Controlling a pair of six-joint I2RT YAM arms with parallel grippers.
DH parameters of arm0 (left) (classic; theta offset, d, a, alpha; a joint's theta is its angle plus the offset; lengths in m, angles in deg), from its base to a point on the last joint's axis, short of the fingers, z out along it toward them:
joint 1: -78.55 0.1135 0.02 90
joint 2: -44.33 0 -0.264 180
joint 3: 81.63 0 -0.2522 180
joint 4: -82.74 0 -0.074 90
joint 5: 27.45 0 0 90
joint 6: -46.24 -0.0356 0 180
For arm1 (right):
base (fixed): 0 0 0 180
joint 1: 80.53 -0.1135 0.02 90
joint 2: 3.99 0 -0.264 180
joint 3: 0.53 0 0.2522 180
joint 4: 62.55 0 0.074 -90
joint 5: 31.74 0 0 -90
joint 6: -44.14 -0.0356 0 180
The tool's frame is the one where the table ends.
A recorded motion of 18 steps. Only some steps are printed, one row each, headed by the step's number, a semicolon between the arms.
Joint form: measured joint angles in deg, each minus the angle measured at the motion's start. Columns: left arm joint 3, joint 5, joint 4, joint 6, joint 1, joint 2; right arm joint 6, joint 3, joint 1, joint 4, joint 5, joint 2.
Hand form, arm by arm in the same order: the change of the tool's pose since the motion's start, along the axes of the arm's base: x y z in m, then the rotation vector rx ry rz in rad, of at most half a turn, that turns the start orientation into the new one. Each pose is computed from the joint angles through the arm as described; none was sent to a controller.
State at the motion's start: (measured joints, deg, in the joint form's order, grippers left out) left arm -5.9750 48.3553 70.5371 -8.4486 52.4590 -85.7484; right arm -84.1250 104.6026 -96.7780 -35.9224 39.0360 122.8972
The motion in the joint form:
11: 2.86 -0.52 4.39 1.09 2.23 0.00; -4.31 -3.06 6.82 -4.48 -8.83 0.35
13: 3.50 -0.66 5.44 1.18 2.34 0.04; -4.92 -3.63 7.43 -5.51 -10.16 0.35
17: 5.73 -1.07 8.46 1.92 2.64 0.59; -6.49 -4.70 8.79 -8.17 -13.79 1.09
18: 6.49 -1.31 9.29 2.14 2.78 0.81; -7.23 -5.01 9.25 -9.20 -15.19 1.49
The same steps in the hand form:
11: 0.0047 0.0189 -0.0088 -0.0275 -0.0114 0.0428; 0.0087 -0.0517 -0.0118 0.1539 0.0469 -0.0665
13: 0.0042 0.0201 -0.0103 -0.0331 -0.0170 0.0436; 0.0089 -0.0561 -0.0132 0.1774 0.0484 -0.0677
17: 0.0013 0.0239 -0.0130 -0.0545 -0.0293 0.0502; 0.0101 -0.0654 -0.0205 0.2386 0.0589 -0.0641
18: 0.0002 0.0256 -0.0139 -0.0611 -0.0307 0.0513; 0.0107 -0.0685 -0.0236 0.2630 0.0646 -0.0627

